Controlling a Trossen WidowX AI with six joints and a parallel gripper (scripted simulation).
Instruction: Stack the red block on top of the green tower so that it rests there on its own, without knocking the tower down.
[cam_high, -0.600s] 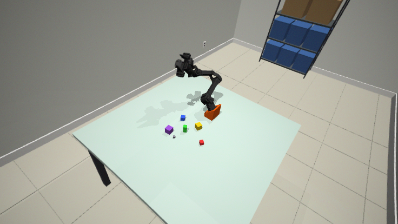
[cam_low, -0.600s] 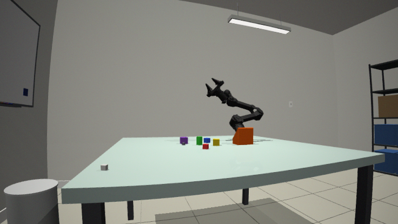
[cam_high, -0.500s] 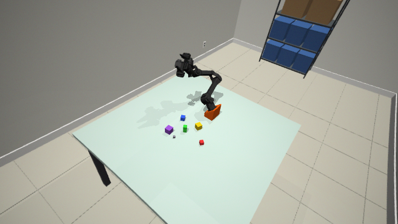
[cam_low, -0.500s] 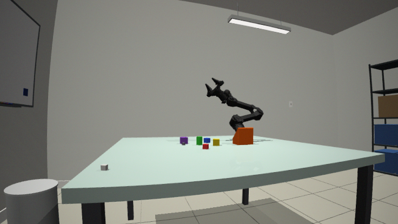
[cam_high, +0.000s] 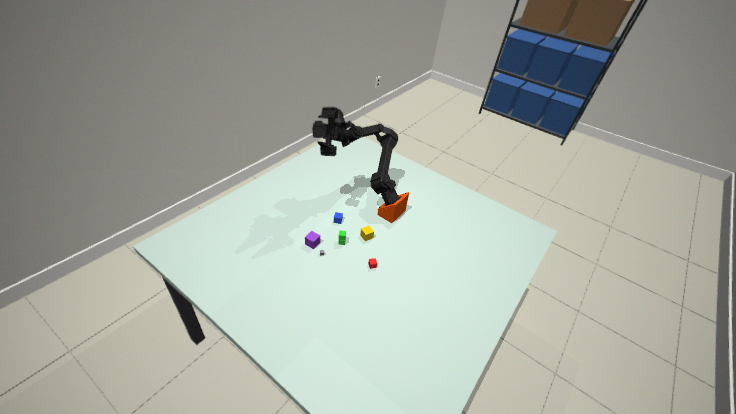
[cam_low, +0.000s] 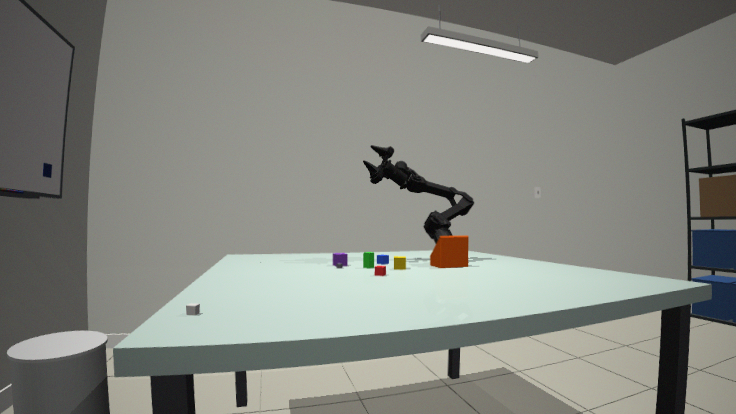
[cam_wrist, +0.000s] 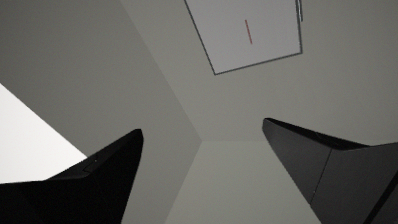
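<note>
The red block is 60 mm ahead of my gripper tip, 350 mm to the left of it and 440 mm below it. Round my gripper tip: yellow block: 60 mm behind, 240 mm to the left, 440 mm below; purple block: 130 mm ahead, 90 mm to the left, 440 mm below; blue block: 40 mm behind, 80 mm to the left, 440 mm below.
</note>
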